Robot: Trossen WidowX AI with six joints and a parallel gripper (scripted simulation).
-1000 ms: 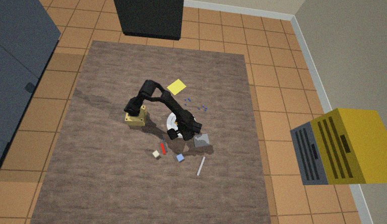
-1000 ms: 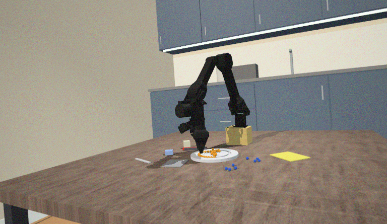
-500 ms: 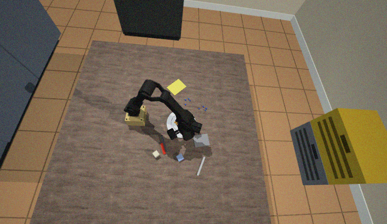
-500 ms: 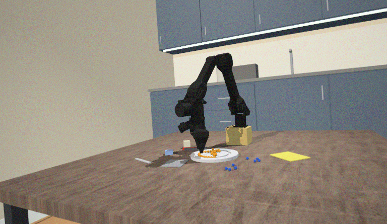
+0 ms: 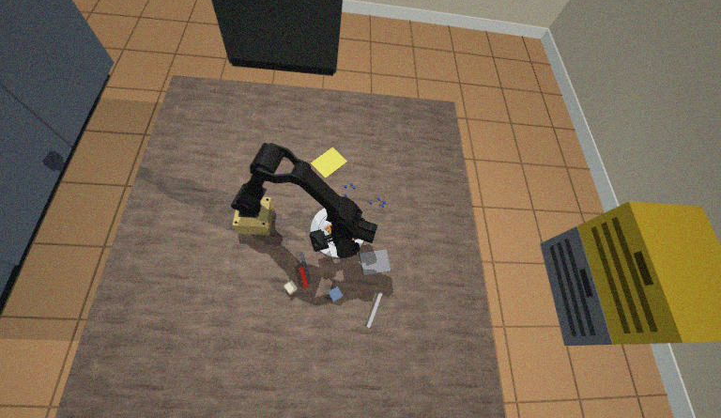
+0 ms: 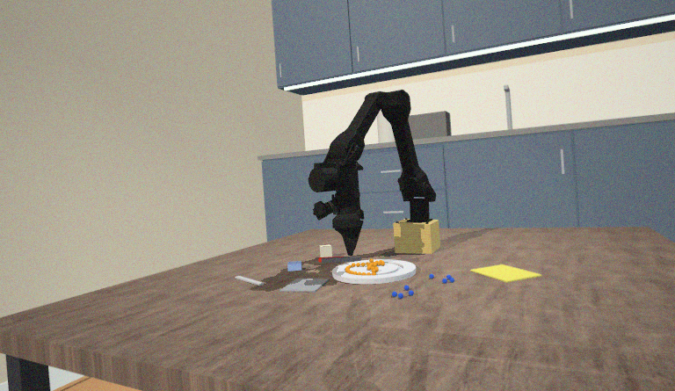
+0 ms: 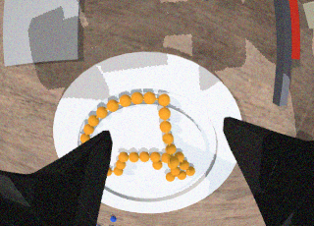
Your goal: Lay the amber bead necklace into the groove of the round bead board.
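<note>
Right now my gripper tip is 11 cm past the red stick, 10 cm to the left of it and 4 cm above it. From my gripper tip the other things lie so: cream cube: 15 cm to the right, 15 cm behind, 3 cm below; then light blue cube: 17 cm to the right, 4 cm below; then grey square tile: 14 cm ahead, 6 cm to the right, 5 cm below.
</note>
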